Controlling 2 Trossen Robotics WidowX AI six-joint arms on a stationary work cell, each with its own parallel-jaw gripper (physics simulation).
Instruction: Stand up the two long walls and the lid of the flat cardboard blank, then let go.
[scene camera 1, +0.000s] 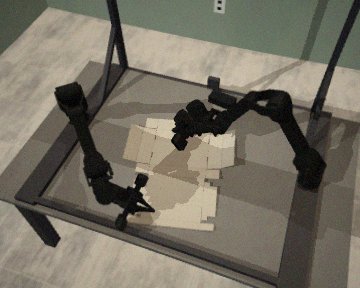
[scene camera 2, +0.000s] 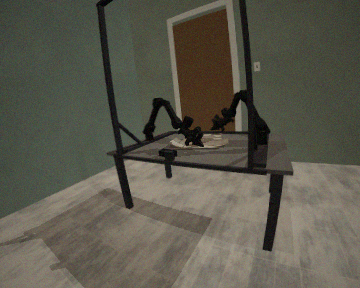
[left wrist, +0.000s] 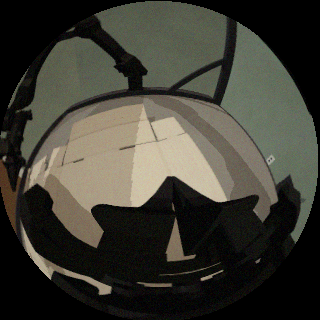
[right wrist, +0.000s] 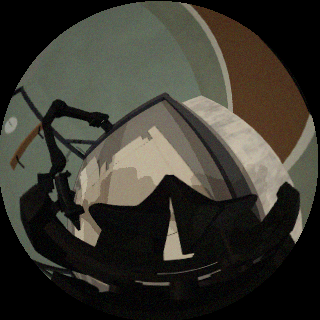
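Pixels of known places: left gripper, fingertip midpoint: (scene camera 1: 172, 130) (scene camera 2: 203, 146) (left wrist: 170, 179) (right wrist: 78, 229); right gripper, fingertip midpoint: (scene camera 1: 154, 211) (scene camera 2: 210, 130) (right wrist: 168, 178); left arm's base, link origin: (scene camera 1: 308, 182) (scene camera 2: 149, 139) (right wrist: 109, 128); right arm's base, link origin: (scene camera 2: 262, 143) (left wrist: 135, 88).
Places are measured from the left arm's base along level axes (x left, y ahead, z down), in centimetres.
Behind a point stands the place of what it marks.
The cardboard blank (scene camera 1: 184, 206) {x 22.5, y 38.2, z 1.4 cm} (scene camera 2: 214, 143) {x 1.3, y 58.9, z 1.6 cm} (left wrist: 98, 178) {x 0.4, y 54.6, z 1.8 cm} (right wrist: 140, 161) {x 22.9, y 37.4, z 1.5 cm} lies spread out on the middle of the table (scene camera 1: 259, 228) {x 21.6, y 12.2, z 1.9 cm}, with its panels low. In scene camera 2 its edges look only slightly raised. My left gripper (scene camera 1: 179, 145) (scene camera 2: 196, 142) (left wrist: 170, 179) {x -8.1, y 54.3, z 1.4 cm} is shut and empty, with its tips pointing down over the blank's far half. My right gripper (scene camera 1: 152, 211) {x 29.5, y 46.1, z -2.8 cm} (scene camera 2: 216, 120) (right wrist: 168, 178) {x 29.5, y 46.1, z -2.8 cm} is shut and empty, low at the blank's near left corner, with its tips over the cardboard's edge.
A small black block (scene camera 1: 214, 82) {x -35.8, y 45.1, z -2.6 cm} and a black box (scene camera 1: 222, 98) {x -28.9, y 39.5, z -1.5 cm} sit at the table's back edge. A black clamp (scene camera 2: 168, 153) {x -38.2, y 46.3, z -2.9 cm} hangs at the table's edge. Frame posts (scene camera 1: 117, 34) {x -34.4, y 87.8, z -18.2 cm} (scene camera 2: 248, 86) {x -38.0, y 88.3, z -33.2 cm} rise from the table's corners. The table's rim (scene camera 1: 156, 246) {x 38.8, y 42.1, z 1.9 cm} lies close below the right gripper.
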